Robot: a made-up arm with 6 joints.
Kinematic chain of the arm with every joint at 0, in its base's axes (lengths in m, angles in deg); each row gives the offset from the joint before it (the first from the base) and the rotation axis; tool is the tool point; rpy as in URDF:
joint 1: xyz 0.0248 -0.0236 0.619 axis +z
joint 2: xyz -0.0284 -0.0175 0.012 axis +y
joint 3: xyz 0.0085 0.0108 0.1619 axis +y
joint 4: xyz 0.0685 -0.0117 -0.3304 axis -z
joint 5: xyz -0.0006 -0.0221 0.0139 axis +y
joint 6: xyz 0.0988 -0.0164 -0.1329 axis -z
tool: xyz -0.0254 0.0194 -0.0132 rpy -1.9 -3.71 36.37
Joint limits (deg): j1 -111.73..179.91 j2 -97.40..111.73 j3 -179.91..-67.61 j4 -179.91..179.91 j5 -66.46..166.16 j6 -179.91..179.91
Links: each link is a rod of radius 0.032 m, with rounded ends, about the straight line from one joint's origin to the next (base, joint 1, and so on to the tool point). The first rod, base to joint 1, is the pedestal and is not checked.
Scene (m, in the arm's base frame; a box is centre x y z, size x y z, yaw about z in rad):
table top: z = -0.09
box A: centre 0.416 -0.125 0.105 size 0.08 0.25 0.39 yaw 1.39
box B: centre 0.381 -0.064 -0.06 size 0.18 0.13 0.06 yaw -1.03
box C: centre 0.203 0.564 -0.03 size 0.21 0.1 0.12 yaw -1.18
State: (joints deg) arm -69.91 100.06 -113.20 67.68 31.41 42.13
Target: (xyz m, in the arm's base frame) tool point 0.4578 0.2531 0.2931
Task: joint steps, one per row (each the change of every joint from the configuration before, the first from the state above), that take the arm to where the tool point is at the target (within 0.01 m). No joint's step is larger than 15 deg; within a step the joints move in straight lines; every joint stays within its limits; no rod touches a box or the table.
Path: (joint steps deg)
1: 14.40 -2.10 -11.76 -2.70 -1.21 3.00
2: 14.40 -2.09 -11.75 -2.69 -1.21 2.99
3: 14.40 -2.10 -11.76 -2.70 -1.20 3.00
4: 14.40 -2.09 -11.75 -2.70 -1.21 2.99
5: 14.40 -2.10 -11.76 -2.70 -1.21 3.00
6: 14.50 4.04 14.65 10.16 9.69 -4.08
7: 14.50 4.05 14.65 10.15 9.69 -4.08

